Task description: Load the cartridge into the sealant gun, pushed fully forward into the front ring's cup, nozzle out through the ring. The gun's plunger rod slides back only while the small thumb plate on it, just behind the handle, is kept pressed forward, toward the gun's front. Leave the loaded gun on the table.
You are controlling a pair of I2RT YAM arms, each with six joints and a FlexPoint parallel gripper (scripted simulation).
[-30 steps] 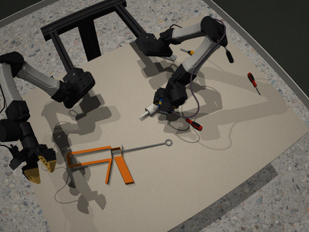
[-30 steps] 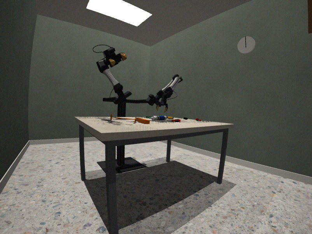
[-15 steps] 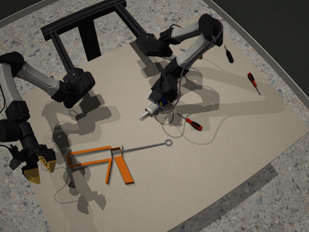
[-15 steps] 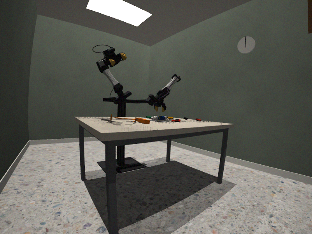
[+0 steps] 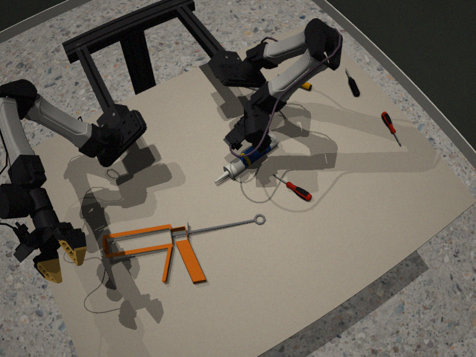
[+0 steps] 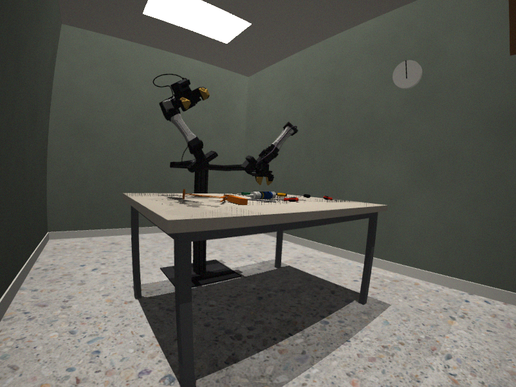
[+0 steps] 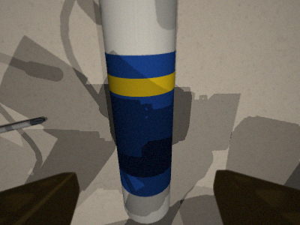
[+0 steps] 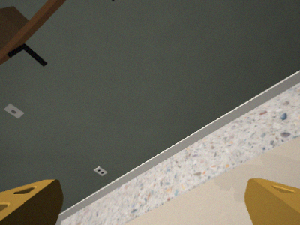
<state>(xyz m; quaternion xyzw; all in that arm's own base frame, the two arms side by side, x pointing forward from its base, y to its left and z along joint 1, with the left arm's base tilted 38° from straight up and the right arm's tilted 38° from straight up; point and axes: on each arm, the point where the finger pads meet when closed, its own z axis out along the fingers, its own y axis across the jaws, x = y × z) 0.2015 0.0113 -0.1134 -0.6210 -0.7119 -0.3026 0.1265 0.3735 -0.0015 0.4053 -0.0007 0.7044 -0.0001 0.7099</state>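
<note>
The cartridge lies 80 mm below my left hand, 30 mm to the right of it and 10 mm ahead of it. From my left hand the other things lie so: thumb plate (330 mm to the right, 120 mm ahead, 80 mm below); plunger rod (240 mm to the right, 160 mm ahead, 90 mm below); green-handled tool (310 mm behind, 180 mm to the left, 90 mm below).
</note>
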